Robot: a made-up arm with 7 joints.
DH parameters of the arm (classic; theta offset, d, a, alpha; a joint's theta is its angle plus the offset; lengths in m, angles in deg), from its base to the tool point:
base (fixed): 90 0.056 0 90
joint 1: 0 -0.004 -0.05 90
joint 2: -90 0.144 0.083 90
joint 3: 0 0.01 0.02 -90
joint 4: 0 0.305 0.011 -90
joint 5: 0 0.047 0.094 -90
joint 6: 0 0.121 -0.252 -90
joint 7: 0 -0.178 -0.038 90
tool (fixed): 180 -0.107 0 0
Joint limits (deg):
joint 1: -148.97..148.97
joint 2: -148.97..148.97
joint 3: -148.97..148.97
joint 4: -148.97..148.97
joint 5: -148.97..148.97
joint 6: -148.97..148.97
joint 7: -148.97..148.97
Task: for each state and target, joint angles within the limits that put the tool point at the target. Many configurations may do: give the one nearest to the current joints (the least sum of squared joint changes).
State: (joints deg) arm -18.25 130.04 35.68 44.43 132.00 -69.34 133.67
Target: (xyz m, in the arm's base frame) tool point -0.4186 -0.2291 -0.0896
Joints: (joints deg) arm -24.00 121.07 59.49 16.14 91.73 -94.98 148.97
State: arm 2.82 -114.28 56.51 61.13 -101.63 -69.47 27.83
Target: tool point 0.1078 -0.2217 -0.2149
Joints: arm -12.27 -117.77 46.12 55.20 -89.32 -57.79 27.79
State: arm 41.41 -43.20 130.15 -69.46 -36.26 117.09 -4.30
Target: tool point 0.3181 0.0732 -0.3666
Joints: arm 42.24 -24.03 114.38 -68.50 16.68 121.74 -13.20
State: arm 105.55 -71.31 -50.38 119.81 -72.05 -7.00 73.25
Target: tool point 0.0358 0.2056 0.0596
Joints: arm 107.35 -72.11 -46.09 119.44 -70.87 -15.81 74.30
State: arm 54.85 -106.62 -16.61 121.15 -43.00 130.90 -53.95
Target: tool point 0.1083 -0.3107 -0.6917
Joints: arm 20.25 -123.09 -49.82 112.85 -58.87 141.57 -52.79
